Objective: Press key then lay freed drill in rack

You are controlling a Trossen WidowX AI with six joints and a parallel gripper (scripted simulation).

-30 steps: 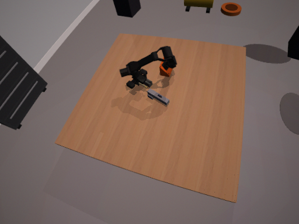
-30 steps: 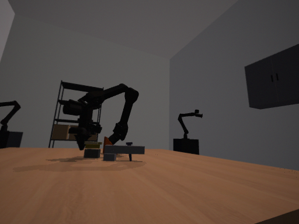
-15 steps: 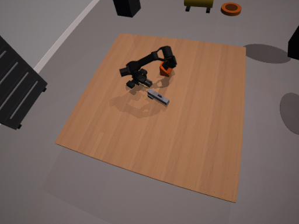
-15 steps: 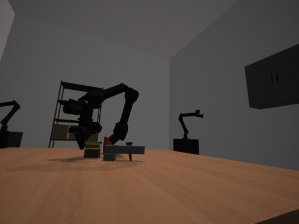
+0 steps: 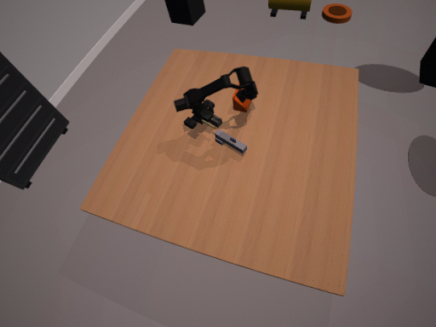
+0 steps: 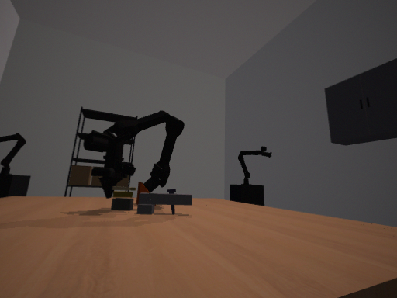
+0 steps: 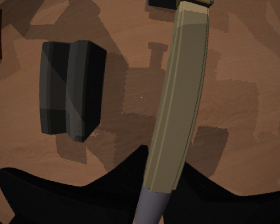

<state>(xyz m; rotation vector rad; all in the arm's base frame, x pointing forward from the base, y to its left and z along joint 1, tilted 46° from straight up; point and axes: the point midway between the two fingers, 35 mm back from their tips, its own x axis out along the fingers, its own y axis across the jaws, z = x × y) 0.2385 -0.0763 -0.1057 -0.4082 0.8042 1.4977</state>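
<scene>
The olive drill lies 1 cm ahead of my gripper tip, 4 cm to the left of it and 3 cm above it. From my gripper tip the other things lie so: grey fixture block 5 cm ahead, 19 cm to the left; dark grey rack 6 cm behind, 4 cm to the left, 3 cm below; dark key 5 cm ahead, 22 cm to the left, 1 cm above.
</scene>
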